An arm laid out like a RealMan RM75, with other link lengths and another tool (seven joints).
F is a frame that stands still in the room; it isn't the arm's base.
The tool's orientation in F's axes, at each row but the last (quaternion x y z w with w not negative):
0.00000, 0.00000, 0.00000, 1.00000
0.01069, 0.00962, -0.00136, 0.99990
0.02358, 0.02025, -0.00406, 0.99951
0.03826, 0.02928, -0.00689, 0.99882
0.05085, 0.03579, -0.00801, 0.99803
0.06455, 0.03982, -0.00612, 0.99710
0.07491, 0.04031, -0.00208, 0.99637
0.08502, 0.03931, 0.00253, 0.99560
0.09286, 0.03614, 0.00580, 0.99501
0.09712, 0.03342, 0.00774, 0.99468
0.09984, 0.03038, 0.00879, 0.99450
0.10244, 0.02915, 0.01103, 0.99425
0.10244, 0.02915, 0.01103, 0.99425
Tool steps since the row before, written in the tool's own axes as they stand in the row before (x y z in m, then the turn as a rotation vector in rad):
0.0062, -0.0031, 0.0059, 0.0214, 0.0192, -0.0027
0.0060, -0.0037, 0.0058, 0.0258, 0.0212, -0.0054
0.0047, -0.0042, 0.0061, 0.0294, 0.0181, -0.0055
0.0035, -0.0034, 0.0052, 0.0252, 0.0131, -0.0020
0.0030, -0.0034, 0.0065, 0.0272, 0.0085, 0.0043
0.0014, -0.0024, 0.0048, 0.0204, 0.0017, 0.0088
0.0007, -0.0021, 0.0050, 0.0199, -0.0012, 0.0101
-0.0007, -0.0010, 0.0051, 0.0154, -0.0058, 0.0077
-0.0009, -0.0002, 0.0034, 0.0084, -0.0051, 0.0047
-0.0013, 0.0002, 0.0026, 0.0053, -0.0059, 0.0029
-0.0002, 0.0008, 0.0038, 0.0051, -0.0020, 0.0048
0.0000, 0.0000, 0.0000, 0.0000, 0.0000, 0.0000
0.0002, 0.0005, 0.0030, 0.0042, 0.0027, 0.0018
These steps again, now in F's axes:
0.0062, -0.0031, 0.0059, 0.0214, 0.0192, -0.0027
0.0061, -0.0038, 0.0056, 0.0258, 0.0212, -0.0054
0.0049, -0.0045, 0.0057, 0.0293, 0.0181, -0.0058
0.0037, -0.0038, 0.0047, 0.0252, 0.0129, -0.0025
0.0034, -0.0041, 0.0059, 0.0276, 0.0077, 0.0032
0.0017, -0.0030, 0.0043, 0.0211, 0.0004, 0.0073
0.0011, -0.0028, 0.0046, 0.0206, -0.0027, 0.0082
-0.0003, -0.0019, 0.0049, 0.0159, -0.0068, 0.0054
-0.0006, -0.0008, 0.0034, 0.0087, -0.0057, 0.0031
-0.0011, -0.0003, 0.0027, 0.0055, -0.0062, 0.0014
0.0000, 0.0000, 0.0039, 0.0054, -0.0028, 0.0040
0.0000, 0.0000, 0.0000, 0.0000, 0.0000, 0.0000
0.0004, -0.0001, 0.0030, 0.0043, 0.0024, 0.0021

